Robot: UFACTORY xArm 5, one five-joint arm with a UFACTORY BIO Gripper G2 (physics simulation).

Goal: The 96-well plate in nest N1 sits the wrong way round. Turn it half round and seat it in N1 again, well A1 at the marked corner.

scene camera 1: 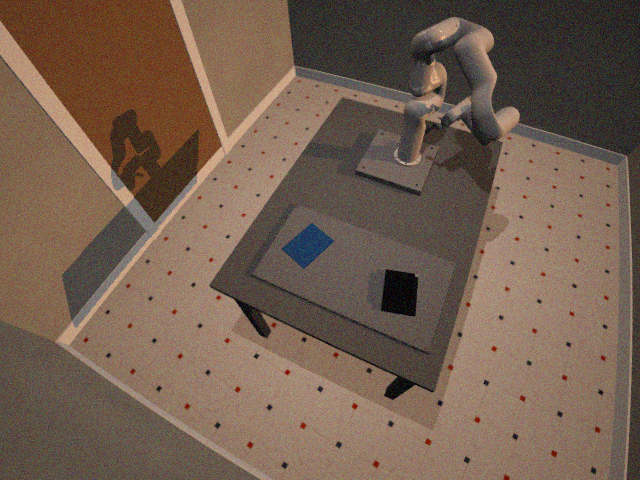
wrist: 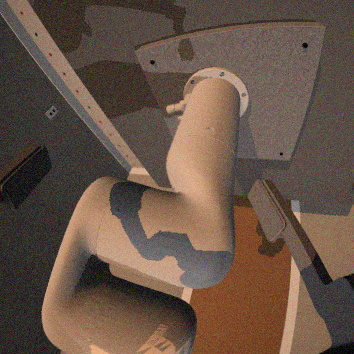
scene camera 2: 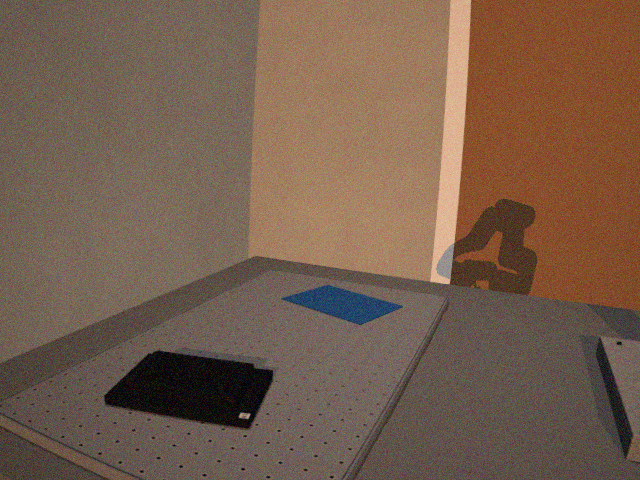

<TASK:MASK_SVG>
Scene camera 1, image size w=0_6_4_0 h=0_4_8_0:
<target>black 96-well plate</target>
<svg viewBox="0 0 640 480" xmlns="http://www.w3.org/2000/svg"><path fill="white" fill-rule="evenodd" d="M390 273L387 306L411 310L413 276Z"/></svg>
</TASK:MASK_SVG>
